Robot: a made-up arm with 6 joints. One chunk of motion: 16 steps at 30 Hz.
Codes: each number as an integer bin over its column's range. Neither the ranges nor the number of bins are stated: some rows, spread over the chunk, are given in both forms.
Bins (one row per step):
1: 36 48 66 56 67 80
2: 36 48 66 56 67 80
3: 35 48 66 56 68 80
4: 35 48 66 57 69 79
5: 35 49 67 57 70 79
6: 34 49 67 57 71 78
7: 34 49 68 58 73 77
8: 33 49 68 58 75 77
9: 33 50 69 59 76 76
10: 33 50 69 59 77 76
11: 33 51 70 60 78 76
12: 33 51 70 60 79 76
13: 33 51 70 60 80 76
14: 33 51 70 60 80 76
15: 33 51 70 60 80 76
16: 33 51 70 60 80 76
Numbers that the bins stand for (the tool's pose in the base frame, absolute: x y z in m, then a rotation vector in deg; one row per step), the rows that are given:
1: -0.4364 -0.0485 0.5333 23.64 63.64 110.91
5: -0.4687 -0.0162 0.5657 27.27 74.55 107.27
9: -0.5333 0.0162 0.6303 34.55 96.36 96.36
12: -0.5333 0.0485 0.6626 38.18 107.27 96.36
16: -0.5333 0.0485 0.6626 38.18 110.91 96.36
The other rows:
2: -0.4364 -0.0485 0.5333 23.64 63.64 110.91
3: -0.4687 -0.0485 0.5333 23.64 67.27 110.91
4: -0.4687 -0.0485 0.5333 27.27 70.91 107.27
6: -0.5010 -0.0162 0.5657 27.27 78.18 103.64
7: -0.5010 -0.0162 0.5980 30.91 85.45 100.00
8: -0.5333 -0.0162 0.5980 30.91 92.73 100.00
10: -0.5333 0.0162 0.6303 34.55 100.00 96.36
11: -0.5333 0.0485 0.6626 38.18 103.64 96.36
13: -0.5333 0.0485 0.6626 38.18 110.91 96.36
14: -0.5333 0.0485 0.6626 38.18 110.91 96.36
15: -0.5333 0.0485 0.6626 38.18 110.91 96.36

